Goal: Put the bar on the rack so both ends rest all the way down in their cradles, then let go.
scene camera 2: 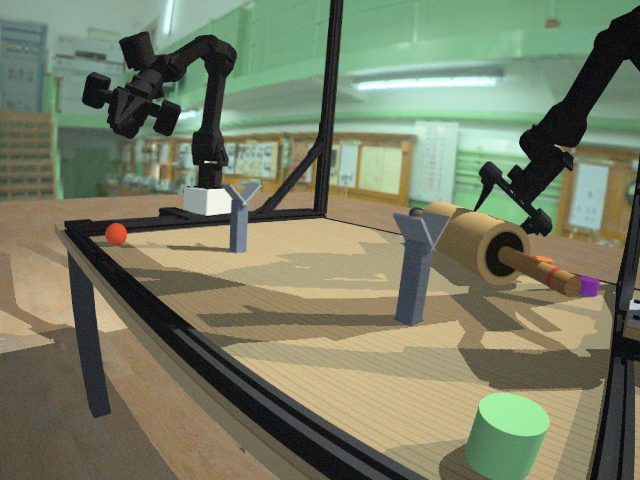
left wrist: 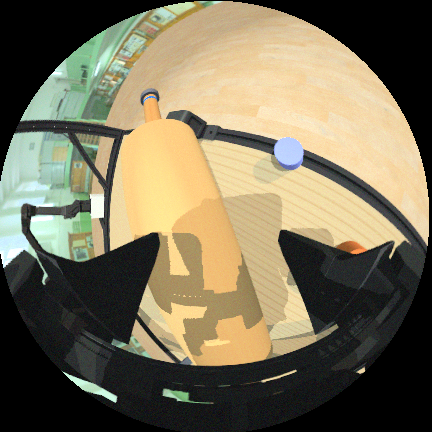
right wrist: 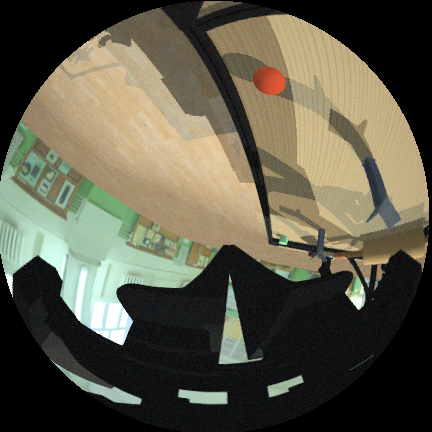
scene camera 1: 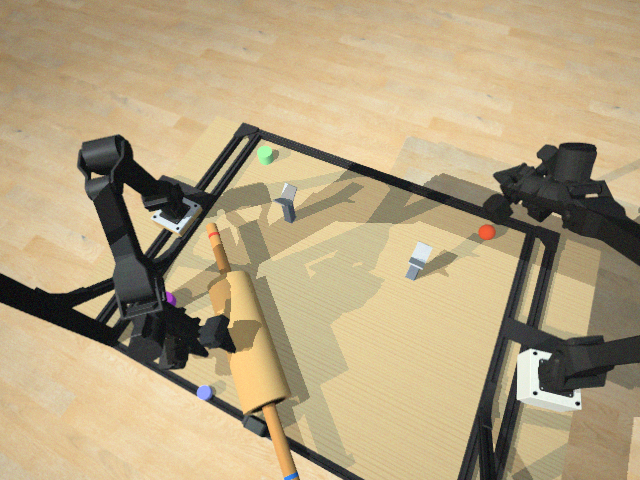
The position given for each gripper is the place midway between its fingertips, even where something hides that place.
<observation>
The left gripper (scene camera 1: 221,353) is open and touches a tan rolling pin (scene camera 1: 257,372). The right gripper (scene camera 2: 115,126) is shut, holding nothing. Also in view: a red ball (right wrist: 269,80). A green cylinder (scene camera 2: 508,429) rests on the table. Further things: a blue piece (left wrist: 288,151).
The tan rolling pin is seen too in scene camera 2 (scene camera 2: 498,251) and in the left wrist view (left wrist: 201,285). The left gripper is seen too in scene camera 2 (scene camera 2: 489,226) and in the left wrist view (left wrist: 219,237). The right gripper also shows in the right wrist view (right wrist: 227,249) and in scene camera 1 (scene camera 1: 494,175). The left wrist view does not show the red ball, which is hidden by the left gripper. Scene camera 2 misses the blue piece, which is hidden by the tan rolling pin.
</observation>
